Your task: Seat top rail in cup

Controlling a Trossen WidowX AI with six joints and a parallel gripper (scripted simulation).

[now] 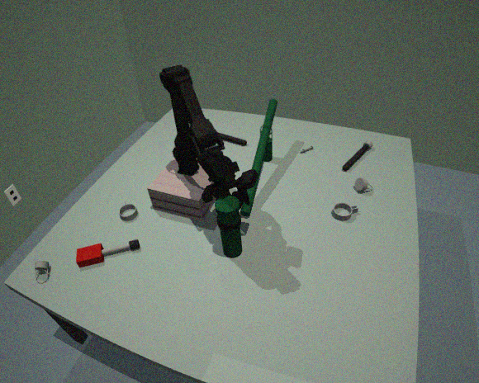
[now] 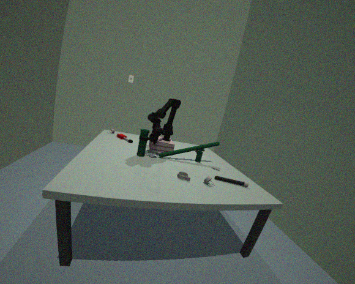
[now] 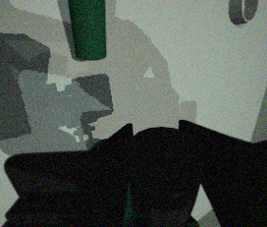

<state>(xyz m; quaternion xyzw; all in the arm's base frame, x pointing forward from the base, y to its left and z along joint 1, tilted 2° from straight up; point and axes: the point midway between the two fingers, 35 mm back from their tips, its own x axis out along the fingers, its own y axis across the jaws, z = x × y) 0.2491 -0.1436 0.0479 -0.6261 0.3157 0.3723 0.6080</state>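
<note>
My gripper tip is now 30 mm to the left of the dark rail-end cup, 30 mm below it and 20 mm past it. Round my gripper tip: screw 520 mm to the left, 110 mm below, 110 mm ahead; loop-cap post 410 mm to the left, 50 mm behind, 10 mm below.
</note>
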